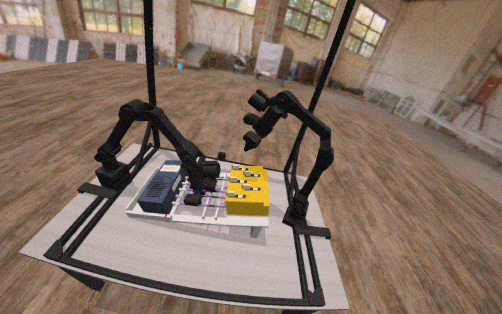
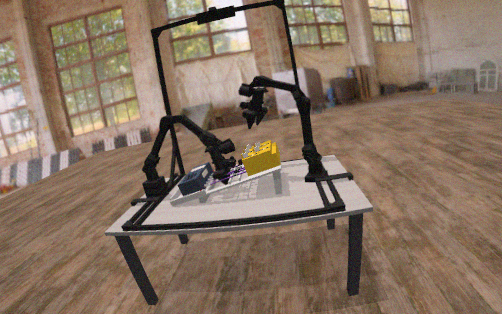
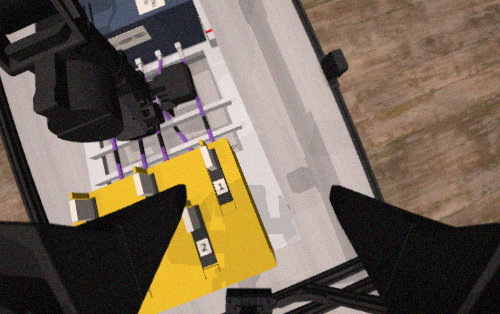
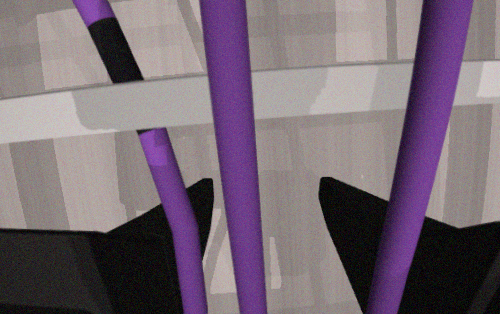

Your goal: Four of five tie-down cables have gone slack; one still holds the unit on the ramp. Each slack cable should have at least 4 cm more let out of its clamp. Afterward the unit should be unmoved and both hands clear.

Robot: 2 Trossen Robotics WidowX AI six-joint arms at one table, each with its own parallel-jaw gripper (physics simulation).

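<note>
The dark blue unit (image 1: 159, 192) (image 2: 194, 182) (image 3: 175, 30) sits at the ramp's low end. The yellow clamp block (image 1: 250, 205) (image 2: 262, 163) (image 3: 245, 230) stands at the high end, with levers on top; labels 1 and 2 show. Purple cables (image 3: 201, 110) (image 4: 235, 125) run between them, some with black bands. My right gripper (image 1: 200, 193) (image 2: 223, 176) (image 3: 162, 118) (image 4: 266, 187) is low among the cables, shut on a purple cable; the exact contact is unclear. Two other cables cross over its fingers. My left gripper (image 1: 250, 142) (image 2: 254, 122) (image 3: 259, 191) is open and empty, high above the block.
The white ramp (image 1: 220, 221) has thin crossbars under the cables. It stands on the table (image 1: 165, 255) (image 2: 200, 212). Black frame rails edge the table and tall posts rise behind. The right arm's forearm hangs over the unit side of the ramp.
</note>
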